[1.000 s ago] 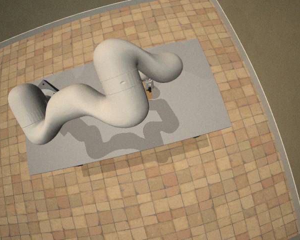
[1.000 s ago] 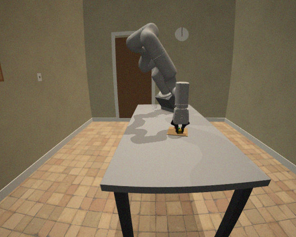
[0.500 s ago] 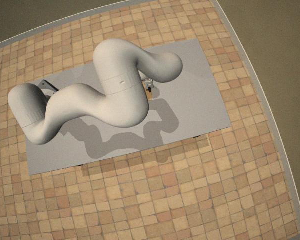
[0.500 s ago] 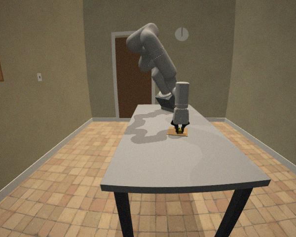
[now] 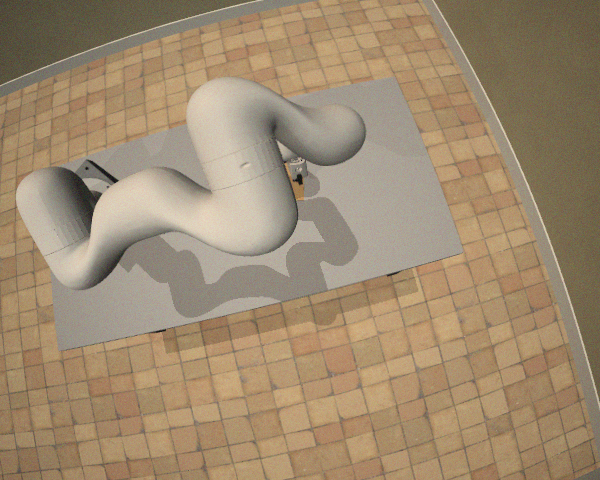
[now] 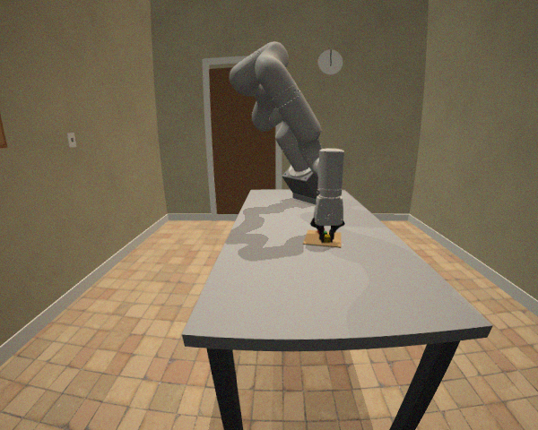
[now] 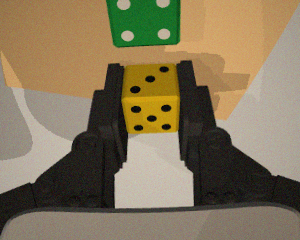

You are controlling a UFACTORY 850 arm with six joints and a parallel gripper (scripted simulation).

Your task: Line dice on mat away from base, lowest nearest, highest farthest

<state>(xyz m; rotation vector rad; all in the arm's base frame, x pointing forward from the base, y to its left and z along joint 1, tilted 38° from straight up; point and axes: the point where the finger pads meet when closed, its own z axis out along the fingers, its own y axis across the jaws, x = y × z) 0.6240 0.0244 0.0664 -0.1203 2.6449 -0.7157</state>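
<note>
My hand is 1 cm above the yellow die. From my hand the other things lie so: green die: 5 cm behind, 1 cm below; then red die: 10 cm behind, 1 cm below; then mat: 5 cm behind, 3 cm below.
</note>
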